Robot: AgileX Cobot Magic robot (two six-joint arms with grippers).
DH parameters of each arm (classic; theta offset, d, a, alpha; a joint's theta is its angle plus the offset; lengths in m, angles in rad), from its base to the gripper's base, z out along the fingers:
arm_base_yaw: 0 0.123 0 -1.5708
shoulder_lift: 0.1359 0 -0.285 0
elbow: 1.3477 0 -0.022 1.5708
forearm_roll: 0 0.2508 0 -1.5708
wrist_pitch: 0 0 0.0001 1.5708
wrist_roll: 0 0.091 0 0
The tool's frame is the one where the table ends.
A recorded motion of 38 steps. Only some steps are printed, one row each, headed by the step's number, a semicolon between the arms.
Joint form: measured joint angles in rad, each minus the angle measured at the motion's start. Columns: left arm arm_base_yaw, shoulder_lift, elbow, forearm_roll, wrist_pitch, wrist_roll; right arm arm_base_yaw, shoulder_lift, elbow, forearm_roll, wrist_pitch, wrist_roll.
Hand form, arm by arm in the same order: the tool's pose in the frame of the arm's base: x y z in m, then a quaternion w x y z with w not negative. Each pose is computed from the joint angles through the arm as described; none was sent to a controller.
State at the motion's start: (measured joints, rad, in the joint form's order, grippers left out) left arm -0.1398 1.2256 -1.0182 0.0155 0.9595 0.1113; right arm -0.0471 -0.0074 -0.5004 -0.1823 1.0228 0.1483
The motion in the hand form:
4: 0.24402 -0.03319 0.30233 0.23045 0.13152 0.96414 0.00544; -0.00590 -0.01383 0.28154 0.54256 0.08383 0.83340 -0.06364
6: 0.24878 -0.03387 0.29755 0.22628 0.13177 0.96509 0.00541; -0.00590 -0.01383 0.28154 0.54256 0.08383 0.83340 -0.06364
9: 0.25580 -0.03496 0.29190 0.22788 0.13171 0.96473 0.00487; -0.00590 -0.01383 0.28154 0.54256 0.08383 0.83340 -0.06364
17: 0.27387 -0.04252 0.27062 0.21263 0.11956 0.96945 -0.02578; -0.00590 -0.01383 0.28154 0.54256 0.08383 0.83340 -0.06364
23: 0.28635 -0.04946 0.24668 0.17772 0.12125 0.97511 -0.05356; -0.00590 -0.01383 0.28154 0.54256 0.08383 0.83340 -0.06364
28: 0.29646 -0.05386 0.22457 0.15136 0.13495 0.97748 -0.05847; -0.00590 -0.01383 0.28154 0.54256 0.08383 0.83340 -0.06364
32: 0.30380 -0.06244 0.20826 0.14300 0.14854 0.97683 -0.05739; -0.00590 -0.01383 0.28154 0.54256 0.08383 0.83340 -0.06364
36: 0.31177 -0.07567 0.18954 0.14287 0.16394 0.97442 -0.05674; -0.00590 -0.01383 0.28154 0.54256 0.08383 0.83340 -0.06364
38: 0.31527 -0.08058 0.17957 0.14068 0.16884 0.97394 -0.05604; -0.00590 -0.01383 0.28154 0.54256 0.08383 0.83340 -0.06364
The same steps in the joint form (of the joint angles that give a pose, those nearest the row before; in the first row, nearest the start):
4: 0.0000 0.0494 0.0000 0.0000 -0.0234 0.0138; 0.0000 0.0000 0.0000 0.0000 0.0000 0.0000
6: 0.0000 0.0707 0.0000 0.0000 -0.0361 0.0138; 0.0000 0.0000 0.0000 0.0000 0.0000 0.0000
9: 0.0000 0.0977 0.0000 -0.0010 -0.0663 0.0138; 0.0000 0.0000 0.0000 0.0000 0.0000 0.0000
17: 0.0000 0.1867 -0.0008 -0.0738 -0.1237 0.0240; 0.0000 0.0000 0.0000 0.0000 0.0000 0.0000
23: 0.0000 0.2745 -0.0008 -0.1520 -0.1384 0.0715; 0.0000 0.0000 0.0000 0.0000 0.0000 0.0000
28: -0.0058 0.3520 -0.0008 -0.1736 -0.1602 0.1107; 0.0000 0.0000 0.0000 0.0000 0.0000 0.0000
32: -0.0313 0.4087 -0.0008 -0.1727 -0.2012 0.1182; 0.0000 0.0000 0.0000 0.0000 0.0000 0.0000
36: -0.0699 0.4733 -0.0008 -0.1727 -0.2679 0.1191; 0.0000 0.0000 0.0000 0.0000 0.0000 0.0000
38: -0.0835 0.5064 -0.0007 -0.1728 -0.2973 0.1191; 0.0000 0.0000 0.0000 0.0000 0.0000 0.0000

